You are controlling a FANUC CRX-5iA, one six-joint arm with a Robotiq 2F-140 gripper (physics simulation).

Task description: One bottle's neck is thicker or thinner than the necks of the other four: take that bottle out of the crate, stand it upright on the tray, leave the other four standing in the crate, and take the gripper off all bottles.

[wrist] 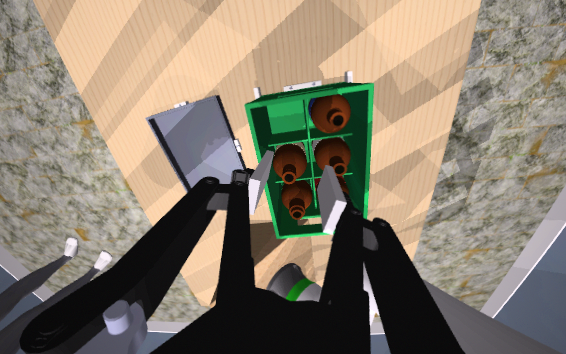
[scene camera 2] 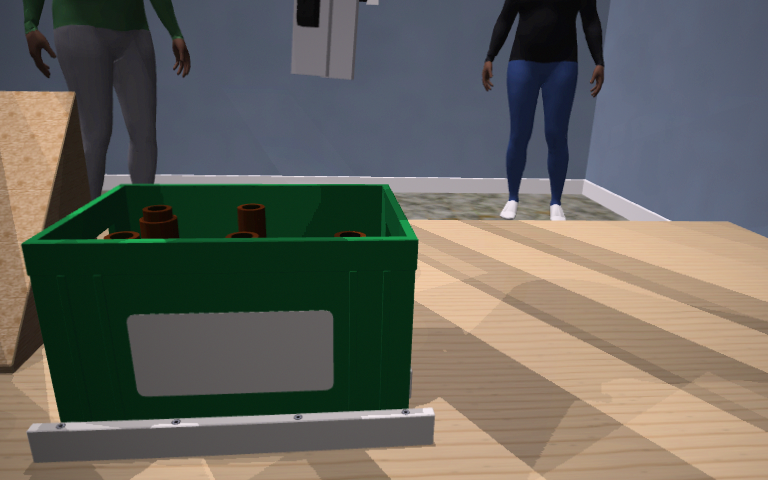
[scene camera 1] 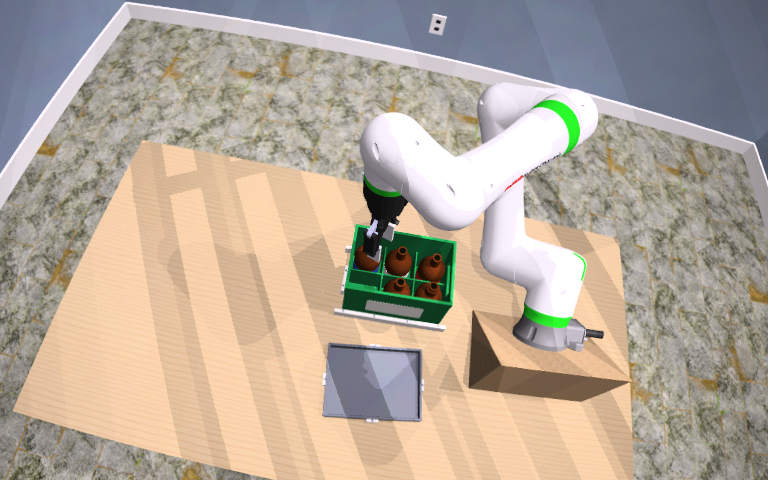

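Where they show: gripper, between the fingertips: (wrist: 296, 171) (scene camera 2: 324, 76) (scene camera 1: 380, 247); arm's base, origin of its link: (wrist: 282, 285) (scene camera 1: 539, 338).
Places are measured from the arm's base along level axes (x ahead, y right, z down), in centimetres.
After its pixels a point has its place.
Observation:
The green crate (scene camera 1: 353, 298) @(y 4.1, x 50.4, z 0.3 cm) (scene camera 2: 226, 283) @(y 22.4, x 38.9, z -2.5 cm) (wrist: 361, 135) @(y 21.9, x 44.7, z -3.0 cm) holds five upright brown bottles. The back row has a blue-labelled bottle (scene camera 1: 362, 259) @(y 15.5, x 49.6, z -0.1 cm) (wrist: 327, 111) @(y 16.8, x 49.1, z -1.0 cm) at left, a bottle (scene camera 1: 398, 263) @(y 15.6, x 39.9, z -0.7 cm) (wrist: 331, 152) @(y 17.0, x 41.4, z -0.7 cm) in the middle and a bottle (scene camera 1: 429, 270) @(y 15.1, x 31.3, z -0.5 cm) at right, partly hidden by a finger in the wrist view. The front row has a middle bottle (scene camera 1: 396, 288) @(y 7.4, x 39.9, z -2.5 cm) (wrist: 289, 159) @(y 8.9, x 41.2, z -0.6 cm) and a right bottle (scene camera 1: 428, 294) @(y 7.3, x 31.4, z -2.1 cm) (wrist: 295, 196) @(y 8.8, x 32.5, z -0.7 cm). Neck thickness is hard to compare. My gripper (scene camera 1: 381, 242) @(y 10.7, x 46.3, z -16.6 cm) (scene camera 2: 325, 72) @(y 10.7, x 46.3, z -16.6 cm) (wrist: 296, 171) @(y 10.7, x 46.3, z -16.6 cm) is partly open, empty, above the crate. The grey tray (scene camera 1: 370, 384) @(y -14.9, x 42.6, z 11.3 cm) (wrist: 200, 140) @(y -14.2, x 45.4, z 11.3 cm) is bare.
White rails (scene camera 1: 390, 320) @(y 2.8, x 39.4, z 8.9 cm) (scene camera 2: 226, 434) @(y 23.6, x 38.2, z 9.8 cm) edge the crate. The crate's front left compartment (scene camera 1: 363, 279) @(y 13.1, x 48.3, z 7.4 cm) (wrist: 287, 120) @(y 9.0, x 46.6, z 11.0 cm) has no bottle. The robot base stands on a wooden block (scene camera 1: 538, 379) @(y -12.8, x 3.4, z -6.1 cm) (scene camera 2: 33, 169) @(y -4.9, x 13.1, z -5.6 cm) right of the crate in scene camera 1.

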